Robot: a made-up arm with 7 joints.
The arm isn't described. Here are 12 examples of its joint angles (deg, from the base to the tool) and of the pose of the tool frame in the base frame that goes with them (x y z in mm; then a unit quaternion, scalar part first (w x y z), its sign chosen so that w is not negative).
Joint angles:
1: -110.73 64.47 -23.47 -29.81 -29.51 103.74 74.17
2: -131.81 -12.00 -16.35 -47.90 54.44 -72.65 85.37
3: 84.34 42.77 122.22 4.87 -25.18 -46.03 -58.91
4: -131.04 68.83 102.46 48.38 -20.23 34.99 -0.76
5: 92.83 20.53 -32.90 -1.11 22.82 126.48 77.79
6: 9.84 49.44 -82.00 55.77 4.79 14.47 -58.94
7: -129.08 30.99 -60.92 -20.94 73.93 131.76 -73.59
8: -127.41 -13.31 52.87 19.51 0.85 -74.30 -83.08
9: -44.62 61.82 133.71 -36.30 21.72 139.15 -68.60
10: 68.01 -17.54 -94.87 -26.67 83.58 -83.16 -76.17
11: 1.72 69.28 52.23 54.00 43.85 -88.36 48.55
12: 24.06 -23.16 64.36 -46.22 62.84 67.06 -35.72
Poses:
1: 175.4 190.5 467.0 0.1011 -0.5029 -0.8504 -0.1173
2: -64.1 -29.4 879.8 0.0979 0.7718 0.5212 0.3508
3: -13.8 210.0 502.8 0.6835 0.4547 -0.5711 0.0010
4: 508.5 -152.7 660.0 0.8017 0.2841 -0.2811 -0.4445
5: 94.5 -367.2 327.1 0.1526 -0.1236 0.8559 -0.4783
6: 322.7 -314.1 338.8 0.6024 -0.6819 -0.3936 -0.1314
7: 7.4 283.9 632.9 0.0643 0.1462 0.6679 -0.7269
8: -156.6 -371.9 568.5 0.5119 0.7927 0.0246 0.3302
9: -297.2 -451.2 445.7 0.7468 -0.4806 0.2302 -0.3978
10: -265.0 -183.5 591.1 0.8712 0.3651 -0.2351 0.2292
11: -73.1 -211.5 301.9 0.9226 -0.0744 0.0907 -0.3676
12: 113.9 269.0 1006.0 0.4573 -0.0810 -0.8799 0.1008
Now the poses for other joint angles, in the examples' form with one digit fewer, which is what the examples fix.
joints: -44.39 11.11 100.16 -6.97 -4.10 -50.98 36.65
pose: -294 -262 504 0.199 0.394 0.290 0.849
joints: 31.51 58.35 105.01 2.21 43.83 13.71 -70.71
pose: -246 239 329 0.703 0.145 -0.463 0.520
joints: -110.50 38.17 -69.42 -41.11 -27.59 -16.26 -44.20
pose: 81 185 636 0.230 -0.175 0.917 -0.276
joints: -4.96 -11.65 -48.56 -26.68 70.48 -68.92 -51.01
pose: 301 -369 717 0.106 0.135 0.441 0.881
